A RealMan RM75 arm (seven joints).
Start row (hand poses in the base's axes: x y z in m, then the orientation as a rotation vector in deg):
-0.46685, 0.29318, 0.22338, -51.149, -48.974, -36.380
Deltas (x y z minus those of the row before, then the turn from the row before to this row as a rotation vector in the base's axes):
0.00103, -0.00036, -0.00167, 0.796, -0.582, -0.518
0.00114, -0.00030, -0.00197, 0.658, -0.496, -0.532
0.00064, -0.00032, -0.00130, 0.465, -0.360, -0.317
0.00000, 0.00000, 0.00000, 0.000, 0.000, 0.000
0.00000, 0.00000, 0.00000, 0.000, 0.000, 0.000
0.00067, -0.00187, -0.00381, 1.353, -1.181, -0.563
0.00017, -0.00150, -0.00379, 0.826, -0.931, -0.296
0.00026, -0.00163, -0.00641, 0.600, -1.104, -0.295
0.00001, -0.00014, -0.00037, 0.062, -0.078, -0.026
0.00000, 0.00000, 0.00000, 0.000, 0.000, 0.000
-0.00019, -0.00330, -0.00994, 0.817, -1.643, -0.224
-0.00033, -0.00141, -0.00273, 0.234, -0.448, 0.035
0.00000, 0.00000, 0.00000, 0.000, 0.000, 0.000
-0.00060, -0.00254, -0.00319, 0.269, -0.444, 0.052
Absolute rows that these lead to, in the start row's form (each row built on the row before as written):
-0.46582, 0.29282, 0.22171, -50.529, -48.982, -37.417
-0.46468, 0.29252, 0.21974, -50.059, -48.959, -38.370
-0.46404, 0.29220, 0.21844, -49.695, -48.972, -38.996
-0.46404, 0.29220, 0.21844, -49.695, -48.972, -38.996
-0.46404, 0.29220, 0.21844, -49.695, -48.972, -38.996
-0.46337, 0.29033, 0.21463, -48.419, -49.262, -40.565
-0.46320, 0.28883, 0.21084, -47.550, -49.640, -41.577
-0.46294, 0.28720, 0.20443, -46.824, -50.265, -42.581
-0.46293, 0.28706, 0.20406, -46.758, -50.299, -42.664
-0.46293, 0.28706, 0.20406, -46.758, -50.299, -42.664
-0.46312, 0.28376, 0.19412, -45.628, -51.332, -43.937
-0.46345, 0.28235, 0.19139, -45.260, -51.640, -44.204
-0.46345, 0.28235, 0.19139, -45.260, -51.640, -44.204
-0.46405, 0.27981, 0.18820, -44.853, -51.934, -44.467

